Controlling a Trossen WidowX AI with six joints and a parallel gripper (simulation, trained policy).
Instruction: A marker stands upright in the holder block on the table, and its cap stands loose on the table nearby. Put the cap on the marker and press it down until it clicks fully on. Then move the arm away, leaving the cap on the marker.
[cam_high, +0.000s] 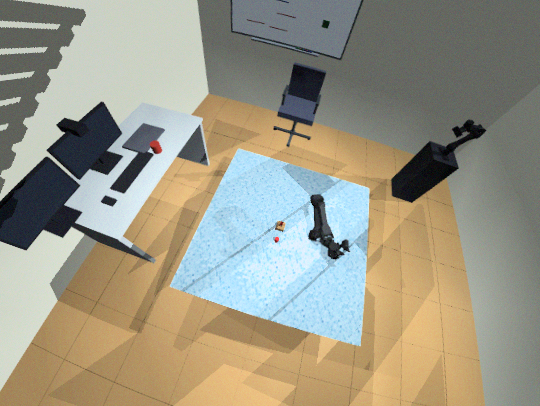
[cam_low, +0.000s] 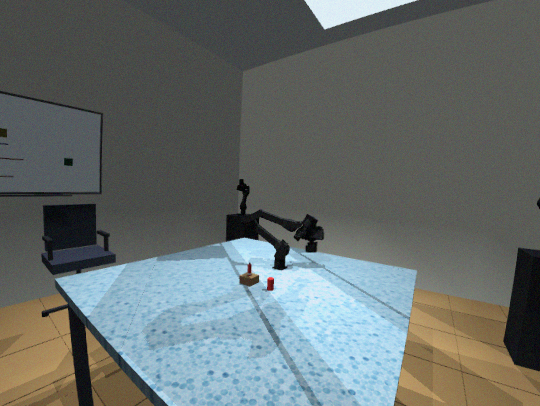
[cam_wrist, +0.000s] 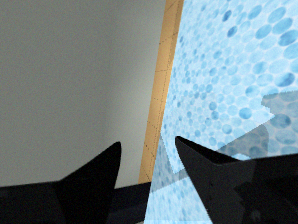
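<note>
The red cap is 490 mm ahead of my gripper tip, 10 mm to the left of it and 120 mm below it. Also, from my gripper tip: red marker (490 mm ahead, 110 mm to the right, 80 mm below); then tan holder block (490 mm ahead, 110 mm to the right, 130 mm below).
</note>
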